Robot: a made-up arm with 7 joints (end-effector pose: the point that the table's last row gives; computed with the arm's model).
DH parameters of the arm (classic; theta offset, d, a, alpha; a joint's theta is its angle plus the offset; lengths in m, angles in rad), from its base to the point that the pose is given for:
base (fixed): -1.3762 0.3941 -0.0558 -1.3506
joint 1: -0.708 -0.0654 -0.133 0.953
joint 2: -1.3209 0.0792 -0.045 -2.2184
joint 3: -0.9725 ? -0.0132 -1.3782
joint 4: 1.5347 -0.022 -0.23 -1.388
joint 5: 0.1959 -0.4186 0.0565 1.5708
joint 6: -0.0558 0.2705 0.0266 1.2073
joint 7: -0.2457 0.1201 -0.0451 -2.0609
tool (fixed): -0.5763 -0.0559 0 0
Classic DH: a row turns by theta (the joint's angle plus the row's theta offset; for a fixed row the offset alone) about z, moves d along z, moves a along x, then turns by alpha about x.
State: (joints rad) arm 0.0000 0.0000 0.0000 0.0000 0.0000 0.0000 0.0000
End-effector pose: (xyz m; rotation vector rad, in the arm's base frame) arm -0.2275 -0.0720 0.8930 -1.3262 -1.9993 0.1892
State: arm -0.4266 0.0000 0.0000 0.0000 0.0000 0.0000 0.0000
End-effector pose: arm -0.2690 0.1545 0.8792 -1.6993 -2.0291 0.5303
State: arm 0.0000 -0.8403 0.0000 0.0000 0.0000 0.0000 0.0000
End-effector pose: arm -0.5360 0.2773 0.7395 -2.2733 -1.8810 -0.1950
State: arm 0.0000 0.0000 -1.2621 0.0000 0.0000 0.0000 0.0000
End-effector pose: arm 0.4568 -0.0720 0.7140 -0.8136 -0.9056 0.7933
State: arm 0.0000 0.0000 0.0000 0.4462 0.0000 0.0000 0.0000
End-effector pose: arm -0.2829 0.1999 0.9004 -1.7023 -2.0427 0.5580
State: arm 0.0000 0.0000 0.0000 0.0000 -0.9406 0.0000 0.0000
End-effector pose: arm -0.1246 -0.3126 0.8930 -0.2862 -2.4692 0.6096
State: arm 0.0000 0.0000 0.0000 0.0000 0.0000 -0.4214 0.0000
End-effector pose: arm -0.2275 -0.1293 0.8647 -1.0534 -1.9048 -0.2227
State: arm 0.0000 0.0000 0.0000 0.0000 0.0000 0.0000 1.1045
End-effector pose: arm -0.1999 -0.0091 0.9070 -0.3651 -2.6044 1.0580
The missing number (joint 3, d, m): 0.0626
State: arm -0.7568 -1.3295 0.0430 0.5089 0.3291 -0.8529 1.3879
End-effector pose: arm -0.1484 0.6201 0.0190 1.4030 0.9045 -1.1079
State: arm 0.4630 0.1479 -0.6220 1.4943 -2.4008 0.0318 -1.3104
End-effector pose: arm 0.4124 0.4874 0.9390 0.1049 -1.3960 1.9556
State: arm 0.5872 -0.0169 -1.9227 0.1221 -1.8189 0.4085 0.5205
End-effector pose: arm 0.5523 -0.0284 -0.0682 1.9002 -1.2317 -0.5676
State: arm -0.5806 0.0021 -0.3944 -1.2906 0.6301 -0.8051 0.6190
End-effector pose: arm -0.0654 -0.3701 0.6387 -0.9844 -1.2904 -1.0558
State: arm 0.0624 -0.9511 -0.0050 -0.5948 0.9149 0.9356 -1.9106
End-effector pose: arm -0.3244 0.2137 0.7940 -2.2901 1.3524 -1.6643
